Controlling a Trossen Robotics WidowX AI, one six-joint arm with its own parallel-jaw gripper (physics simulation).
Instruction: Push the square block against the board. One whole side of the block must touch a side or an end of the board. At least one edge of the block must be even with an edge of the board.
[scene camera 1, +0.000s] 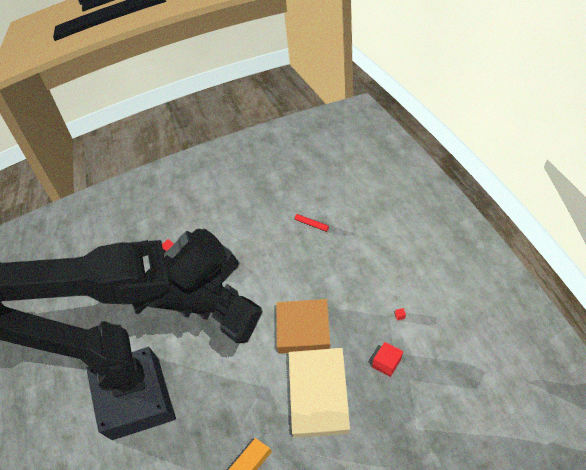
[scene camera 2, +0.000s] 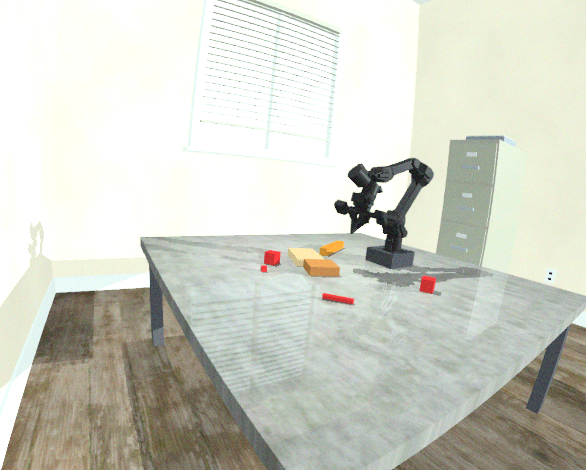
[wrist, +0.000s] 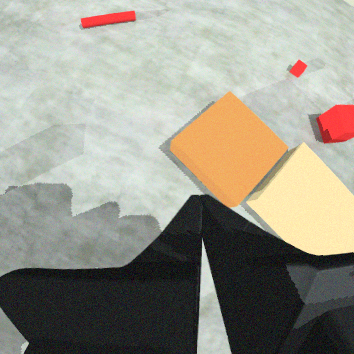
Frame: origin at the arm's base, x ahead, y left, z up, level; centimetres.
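Seen in the pictures: gripper, fingertip midpoint: (scene camera 2: 351, 233) (wrist: 198, 202); arm's base at its link origin: (scene camera 1: 126, 378) (scene camera 2: 392, 250).
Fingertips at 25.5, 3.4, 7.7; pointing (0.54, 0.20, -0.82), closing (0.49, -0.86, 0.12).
Offsets run from my fingertips to a thing's top centre, as dx, dy, dz.
The square block @(+9.4, -2.0, -10.4) (scene camera 1: 302, 324) (scene camera 2: 321, 268) (wrist: 229, 150) is orange-brown and lies flat at one end of the cream board @(+7.3, -15.9, -10.4) (scene camera 1: 319, 390) (scene camera 2: 302, 256) (wrist: 312, 200). Its near side runs along the board's end, touching or almost touching; I cannot tell if a thin gap remains. In scene camera 1 the block sits offset to the left, so its left and right edges are not even with the board's long edges. My gripper (scene camera 2: 353, 231) (wrist: 198, 202) is shut and empty, raised above the table on the robot-base side of the block. Its fingertips are hidden in scene camera 1.
A red cube @(+21.1, -15.0, -9.3) (scene camera 1: 387, 358) (scene camera 2: 272, 258) (wrist: 338, 123) and a small red cube @(+27.9, -6.7, -11.7) (scene camera 1: 400, 314) (scene camera 2: 264, 269) (wrist: 298, 68) lie right of the pair. A red rod @(+20.3, +22.2, -11.9) (scene camera 1: 311, 222) (scene camera 2: 338, 299) (wrist: 108, 19), another red cube @(-12.3, +25.3, -9.3) (scene camera 1: 168, 245) (scene camera 2: 427, 284) and an orange bar @(-14.1, -28.1, -10.2) (scene camera 1: 253, 453) (scene camera 2: 332, 248) lie farther off.
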